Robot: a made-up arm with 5 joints.
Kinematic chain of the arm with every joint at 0, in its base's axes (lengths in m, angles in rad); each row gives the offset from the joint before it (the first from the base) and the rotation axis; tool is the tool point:
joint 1: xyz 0 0 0.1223 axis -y
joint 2: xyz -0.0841 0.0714 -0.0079 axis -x
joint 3: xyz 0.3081 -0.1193 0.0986 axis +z
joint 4: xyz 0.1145 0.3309 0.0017 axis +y
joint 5: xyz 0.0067 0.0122 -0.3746 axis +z
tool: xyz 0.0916 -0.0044 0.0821
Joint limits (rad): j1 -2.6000..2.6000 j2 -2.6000..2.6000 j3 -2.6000..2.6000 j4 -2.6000..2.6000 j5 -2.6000..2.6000
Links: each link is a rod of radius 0.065 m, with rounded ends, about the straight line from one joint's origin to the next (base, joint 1, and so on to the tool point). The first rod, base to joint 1, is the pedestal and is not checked.
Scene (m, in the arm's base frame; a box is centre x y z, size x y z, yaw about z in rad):
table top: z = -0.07
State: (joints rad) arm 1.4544 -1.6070 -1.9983 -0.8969 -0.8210
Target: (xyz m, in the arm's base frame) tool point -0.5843 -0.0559 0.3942
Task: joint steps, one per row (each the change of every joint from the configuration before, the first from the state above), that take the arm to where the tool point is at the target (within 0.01 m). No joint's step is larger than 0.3 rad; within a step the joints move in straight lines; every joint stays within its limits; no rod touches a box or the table.
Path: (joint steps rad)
1: 0.1483 -0.0284 0.2901 -0.0581 0.0076
2: 0.1482 -0.0285 0.2901 -0.0580 0.0076
3: 0.1483 -0.0284 0.2901 -0.0581 0.0076
4: 0.1483 -0.0285 0.2901 -0.0581 0.0076
5: 0.1482 -0.0284 0.2901 -0.0580 0.0075
6: 0.1483 -0.0285 0.2901 -0.0581 0.0076
7: 0.1483 -0.0284 0.2902 -0.0580 0.0076

